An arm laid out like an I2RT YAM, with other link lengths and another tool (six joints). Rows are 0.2 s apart.
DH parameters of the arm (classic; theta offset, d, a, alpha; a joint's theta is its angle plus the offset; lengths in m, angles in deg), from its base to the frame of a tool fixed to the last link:
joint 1: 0 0.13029 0.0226 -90
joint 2: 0 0 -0.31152 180
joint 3: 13.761 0 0.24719 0
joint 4: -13.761 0.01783 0.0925 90
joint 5: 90 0.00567 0 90
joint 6: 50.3 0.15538 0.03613 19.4
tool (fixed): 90 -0.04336 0 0
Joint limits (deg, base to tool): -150..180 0..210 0..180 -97..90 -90..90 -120..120
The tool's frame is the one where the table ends.
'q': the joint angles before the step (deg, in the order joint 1, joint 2, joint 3, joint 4, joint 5, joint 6). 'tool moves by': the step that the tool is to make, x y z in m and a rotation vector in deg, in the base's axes. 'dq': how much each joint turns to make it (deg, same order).
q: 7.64 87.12 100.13 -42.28 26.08 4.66
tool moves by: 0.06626 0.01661 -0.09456 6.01 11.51 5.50
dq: -1.51 13.22 -0.94 2.65 -9.94 2.14
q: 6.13 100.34 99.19 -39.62 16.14 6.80
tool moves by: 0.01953 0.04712 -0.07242 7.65 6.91 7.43
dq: 3.10 6.31 -4.83 4.66 -9.02 3.16
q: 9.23 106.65 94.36 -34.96 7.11 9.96
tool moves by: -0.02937 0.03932 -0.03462 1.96 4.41 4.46
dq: 4.97 -1.86 -8.68 2.66 -1.80 2.23
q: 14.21 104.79 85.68 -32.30 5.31 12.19
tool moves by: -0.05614 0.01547 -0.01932 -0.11 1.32 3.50
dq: 4.21 -8.18 -14.12 4.58 0.23 0.73
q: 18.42 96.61 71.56 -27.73 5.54 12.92
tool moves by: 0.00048 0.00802 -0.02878 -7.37 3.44 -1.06
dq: 3.10 4.97 0.51 -1.33 7.09 0.19
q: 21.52 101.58 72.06 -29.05 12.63 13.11
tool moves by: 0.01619 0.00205 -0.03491 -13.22 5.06 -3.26
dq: 2.47 10.89 6.98 -6.10 11.70 0.60
